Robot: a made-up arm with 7 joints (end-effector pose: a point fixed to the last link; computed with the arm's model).
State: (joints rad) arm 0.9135 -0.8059 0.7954 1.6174 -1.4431 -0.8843 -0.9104
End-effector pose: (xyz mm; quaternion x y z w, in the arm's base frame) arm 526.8 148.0 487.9 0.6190 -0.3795 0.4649 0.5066
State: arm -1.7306 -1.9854 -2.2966 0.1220 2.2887 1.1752 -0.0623
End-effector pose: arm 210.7 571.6 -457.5 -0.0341 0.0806 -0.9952 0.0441
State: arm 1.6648 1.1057 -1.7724 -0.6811 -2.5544 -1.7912 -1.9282
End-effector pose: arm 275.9 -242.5 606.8 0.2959 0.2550 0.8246 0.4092
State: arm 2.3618 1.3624 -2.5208 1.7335 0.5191 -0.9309 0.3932
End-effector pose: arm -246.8 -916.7 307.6 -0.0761 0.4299 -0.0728 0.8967
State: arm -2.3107 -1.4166 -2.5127 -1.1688 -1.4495 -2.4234 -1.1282
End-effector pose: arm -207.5 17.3 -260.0 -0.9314 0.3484 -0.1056 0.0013
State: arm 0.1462 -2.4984 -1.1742 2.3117 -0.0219 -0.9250 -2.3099
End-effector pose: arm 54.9 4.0 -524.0 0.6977 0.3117 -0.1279 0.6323
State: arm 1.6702 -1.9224 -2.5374 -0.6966 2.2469 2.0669 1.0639
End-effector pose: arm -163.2 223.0 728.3 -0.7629 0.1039 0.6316 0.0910
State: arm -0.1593 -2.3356 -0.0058 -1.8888 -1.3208 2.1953 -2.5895
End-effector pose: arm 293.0 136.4 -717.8 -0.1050 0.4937 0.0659 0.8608
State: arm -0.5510 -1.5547 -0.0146 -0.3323 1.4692 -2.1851 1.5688
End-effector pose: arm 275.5 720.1 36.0 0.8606 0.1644 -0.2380 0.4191
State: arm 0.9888 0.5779 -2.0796 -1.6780 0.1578 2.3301 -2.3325
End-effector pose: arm 424.1 -50.2 466.2 0.6859 -0.0245 -0.1805 0.7045
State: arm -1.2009 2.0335 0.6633 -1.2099 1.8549 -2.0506 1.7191
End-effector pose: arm -216.8 -822.1 -62.1 -0.4133 0.6643 0.3045 0.5432
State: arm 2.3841 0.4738 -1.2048 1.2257 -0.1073 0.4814 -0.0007
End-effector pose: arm 191.6 -331.2 88.8 0.3524 -0.4438 0.6217 0.5408
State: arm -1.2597 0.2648 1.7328 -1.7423 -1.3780 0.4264 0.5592
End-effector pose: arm 143.3 -33.5 570.6 -0.6785 -0.3689 0.5612 0.2977
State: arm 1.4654 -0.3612 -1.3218 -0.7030 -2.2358 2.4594 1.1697
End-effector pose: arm -237.5 28.1 864.4 0.4872 -0.0878 -0.8665 0.0634
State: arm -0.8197 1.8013 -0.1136 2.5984 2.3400 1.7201 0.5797
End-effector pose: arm 160.2 -434.1 108.8 -0.0389 0.6777 -0.3191 0.6614
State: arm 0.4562 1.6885 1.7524 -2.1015 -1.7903 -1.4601 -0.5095
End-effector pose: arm -70.9 -494.5 -184.7 0.0717 -0.6784 -0.6983 0.2169
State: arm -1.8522 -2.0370 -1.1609 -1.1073 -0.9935 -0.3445 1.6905
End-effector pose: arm -254.8 609.1 -837.6 0.3190 0.2992 0.8675 0.2371
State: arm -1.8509 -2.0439 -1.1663 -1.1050 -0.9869 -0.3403 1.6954
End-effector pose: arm -257.0 607.4 -838.2 0.3155 0.3023 0.8686 0.2336
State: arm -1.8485 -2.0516 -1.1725 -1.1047 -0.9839 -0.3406 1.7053
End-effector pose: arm -259.1 605.4 -838.9 0.3147 0.3033 0.8691 0.2318
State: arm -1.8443 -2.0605 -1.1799 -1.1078 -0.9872 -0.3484 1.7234
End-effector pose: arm -261.0 603.0 -839.7 0.3184 0.3008 0.8684 0.2326
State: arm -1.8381 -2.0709 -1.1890 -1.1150 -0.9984 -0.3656 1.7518
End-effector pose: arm -262.9 599.7 -840.7 0.3278 0.2939 0.8661 0.2368
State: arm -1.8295 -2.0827 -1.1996 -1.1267 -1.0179 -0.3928 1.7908
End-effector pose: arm -264.2 595.6 -841.8 0.3431 0.2822 0.8620 0.2443
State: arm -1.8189 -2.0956 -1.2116 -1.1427 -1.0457 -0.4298 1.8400
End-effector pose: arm -264.6 590.3 -843.0 0.3639 0.2655 0.8555 0.2552
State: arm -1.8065 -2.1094 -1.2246 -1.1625 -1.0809 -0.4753 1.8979
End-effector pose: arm -263.7 583.9 -844.1 0.3891 0.2443 0.8465 0.2688
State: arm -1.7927 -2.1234 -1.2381 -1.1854 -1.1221 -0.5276 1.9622
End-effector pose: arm -261.2 576.0 -845.0 0.4172 0.2192 0.8348 0.2846
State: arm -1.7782 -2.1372 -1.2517 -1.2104 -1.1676 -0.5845 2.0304
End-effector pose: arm -256.8 566.8 -845.6 0.4464 0.1909 0.8206 0.3015
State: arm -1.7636 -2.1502 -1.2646 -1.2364 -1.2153 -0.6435 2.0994
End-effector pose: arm -250.8 556.5 -845.8 0.4749 0.1606 0.8045 0.3187
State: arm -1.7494 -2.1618 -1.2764 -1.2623 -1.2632 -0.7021 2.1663
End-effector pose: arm -243.2 545.4 -845.5 0.5012 0.1294 0.7871 0.3354
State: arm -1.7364 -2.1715 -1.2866 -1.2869 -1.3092 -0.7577 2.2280
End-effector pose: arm -234.7 534.1 -844.7 0.5242 0.0989 0.7696 0.3508
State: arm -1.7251 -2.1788 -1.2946 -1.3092 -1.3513 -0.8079 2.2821
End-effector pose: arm -226.2 523.3 -843.6 0.5433 0.0705 0.7530 0.3646
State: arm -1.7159 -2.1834 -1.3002 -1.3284 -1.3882 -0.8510 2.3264
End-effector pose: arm -218.0 513.7 -842.4 0.5582 0.0454 0.7381 0.3764
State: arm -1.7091 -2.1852 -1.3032 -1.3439 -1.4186 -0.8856 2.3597
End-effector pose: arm -211.0 505.9 -841.1 0.5691 0.0247 0.7255 0.3862
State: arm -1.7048 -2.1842 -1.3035 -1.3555 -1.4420 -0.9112 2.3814
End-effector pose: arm -205.6 500.4 -839.9 0.5766 0.0089 0.7156 0.3941
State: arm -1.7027 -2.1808 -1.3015 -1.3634 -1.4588 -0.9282 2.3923
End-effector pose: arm -201.6 497.3 -839.0 0.5812 -0.0020 0.7085 0.4003
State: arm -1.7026 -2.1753 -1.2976 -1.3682 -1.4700 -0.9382 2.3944
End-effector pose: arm -199.1 496.1 -838.4 0.5837 -0.0089 0.7036 0.4053
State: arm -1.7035 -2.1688 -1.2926 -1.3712 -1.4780 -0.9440 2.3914
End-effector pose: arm -197.3 496.2 -837.9 0.5850 -0.0133 0.7000 0.4095
